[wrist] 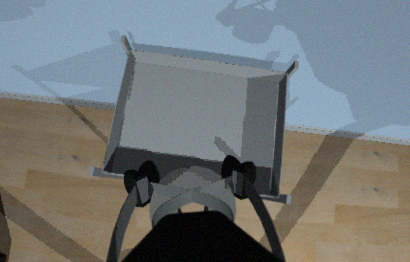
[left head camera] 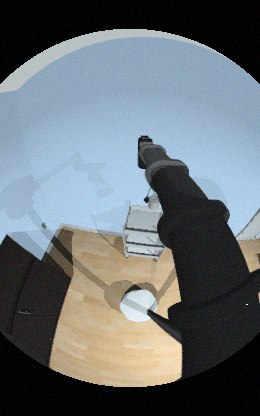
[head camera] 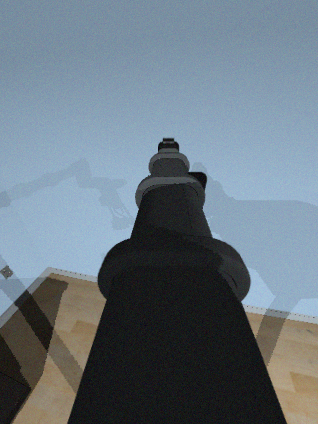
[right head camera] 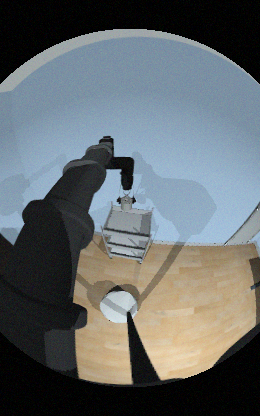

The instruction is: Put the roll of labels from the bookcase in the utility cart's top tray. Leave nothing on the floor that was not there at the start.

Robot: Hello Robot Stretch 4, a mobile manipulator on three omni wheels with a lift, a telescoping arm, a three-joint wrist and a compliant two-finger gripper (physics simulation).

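Places are measured from the robot's base along level axes (x left, y back, z up), in metres.
Where they show: gripper, fingertip midpoint: (wrist: 189, 172); robot's base, link origin: (left head camera: 137, 304) (right head camera: 119, 305).
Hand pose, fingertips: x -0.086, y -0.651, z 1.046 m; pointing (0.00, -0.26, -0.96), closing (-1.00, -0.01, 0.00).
Observation:
Each offset is from my fingertips to the top centre of the thing. "spot": to the spot under its first point.
The roll of labels {spot: dz +0.045, dx +0.009, dy +0.064 m} (left head camera: 153, 202) (right head camera: 126, 203) (wrist: 192, 176) is a pale grey cylinder between the two dark fingertips. My gripper (right head camera: 126, 200) (wrist: 189, 172) is shut on it and holds it in the air. The grey utility cart {spot: dz -0.412, dx +0.021, dy -0.049 m} (left head camera: 143, 230) (right head camera: 128, 231) stands on the floor by the blue wall. Its top tray {spot: dz -0.359, dx -0.069, dy -0.304 m} (wrist: 210, 63) is a shallow rectangular tray with raised walls, and no object shows on its visible bottom. In the wrist view the roll overlaps the tray's near edge; its exact height above the tray is unclear. The bookcase does not show.
A dark cabinet (head camera: 12, 380) (left head camera: 37, 295) stands at the left. A white disc (left head camera: 138, 306) (right head camera: 118, 307) shows low in both side head views. The blue wall rises right behind the cart. Part of a pale door (right head camera: 245, 225) shows at the right.

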